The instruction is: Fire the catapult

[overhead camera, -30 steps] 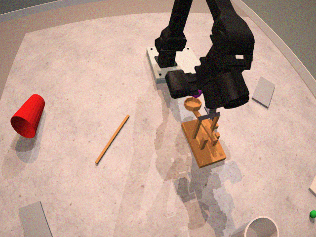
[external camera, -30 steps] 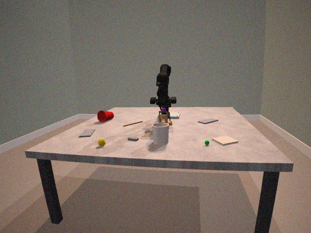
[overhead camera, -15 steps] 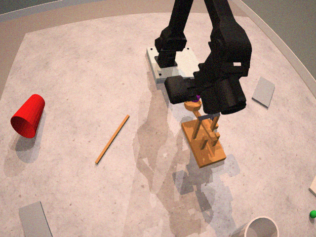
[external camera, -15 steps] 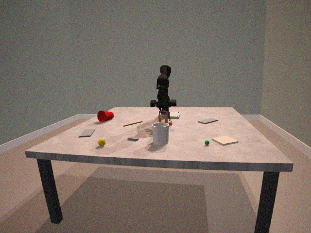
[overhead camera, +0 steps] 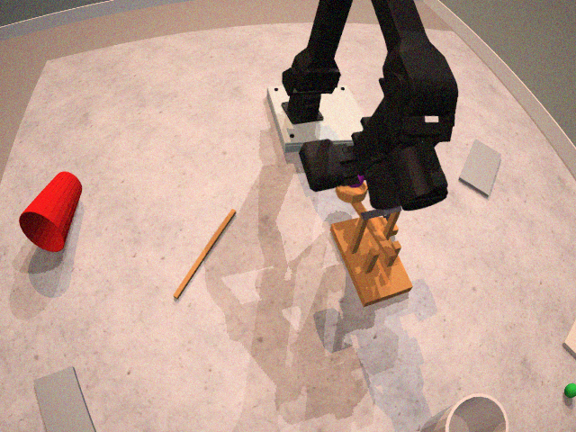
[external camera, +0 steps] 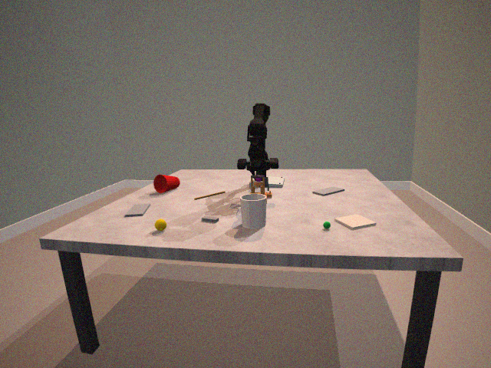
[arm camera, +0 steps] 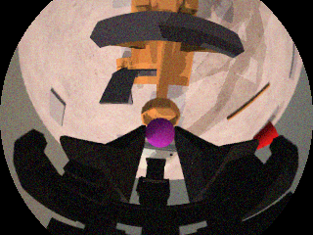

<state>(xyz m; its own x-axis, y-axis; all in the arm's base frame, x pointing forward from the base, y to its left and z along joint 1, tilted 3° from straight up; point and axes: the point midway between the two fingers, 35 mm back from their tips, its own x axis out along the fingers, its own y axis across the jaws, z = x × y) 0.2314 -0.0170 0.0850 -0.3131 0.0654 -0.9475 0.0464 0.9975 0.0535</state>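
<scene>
Now: the purple ball right at my gripper tip. From my gripper tip the other things lie so: orange wooden catapult (70 mm ahead, 10 mm to the left, 20 mm below); then small grey block (370 mm ahead, 180 mm to the right, 70 mm below); then thin wooden stick (10 mm ahead, 230 mm to the right, 70 mm below).
</scene>
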